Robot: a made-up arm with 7 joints.
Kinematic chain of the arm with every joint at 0, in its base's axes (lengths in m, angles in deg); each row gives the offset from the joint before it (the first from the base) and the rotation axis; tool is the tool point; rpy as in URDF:
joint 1: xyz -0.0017 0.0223 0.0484 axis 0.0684 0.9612 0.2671
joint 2: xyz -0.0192 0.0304 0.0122 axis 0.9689 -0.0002 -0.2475
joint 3: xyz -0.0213 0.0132 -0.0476 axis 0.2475 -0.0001 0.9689
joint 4: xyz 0.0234 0.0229 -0.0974 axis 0.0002 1 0
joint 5: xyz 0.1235 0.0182 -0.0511 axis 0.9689 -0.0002 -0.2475
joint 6: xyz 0.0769 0.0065 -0.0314 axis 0.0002 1 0
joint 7: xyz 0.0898 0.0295 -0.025 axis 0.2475 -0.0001 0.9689
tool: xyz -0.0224 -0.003 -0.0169 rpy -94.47 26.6 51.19
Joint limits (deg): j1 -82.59..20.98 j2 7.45..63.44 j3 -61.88..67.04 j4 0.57..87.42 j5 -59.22..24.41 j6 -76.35..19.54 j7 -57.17..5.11
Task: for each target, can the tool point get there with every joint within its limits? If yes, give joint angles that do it. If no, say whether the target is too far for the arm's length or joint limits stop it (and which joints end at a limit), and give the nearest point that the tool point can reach.
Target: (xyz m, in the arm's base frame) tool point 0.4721 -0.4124 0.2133
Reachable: no: too far | nearest point 0.3102 -0.2077 0.1149 | short by 0.279 m
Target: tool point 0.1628 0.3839 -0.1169
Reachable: yes | joints -8.36 16.80 40.22 9.61 -1.84 0.55 -10.86
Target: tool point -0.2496 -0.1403 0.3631
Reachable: no: joint limits stop it (at a limit: joint 1, joint 2, joint 4, joint 5, joint 6, joint 7) | nearest point 0.0306 0.1611 0.3392 | short by 0.412 m
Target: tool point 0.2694 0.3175 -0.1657
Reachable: yes | joints -34.09 43.87 -22.20 65.73 10.18 -24.70 -0.10
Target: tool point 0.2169 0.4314 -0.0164
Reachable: yes | joints -51.71 49.55 34.63 73.02 14.03 -44.62 -36.99
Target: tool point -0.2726 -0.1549 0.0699
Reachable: no: joint limits stop it (at a limit: joint 1, joint 2, joint 3, joint 4, joint 5, joint 6, joint 7) | nearest point 0.0923 -0.2190 0.1226 | short by 0.374 m
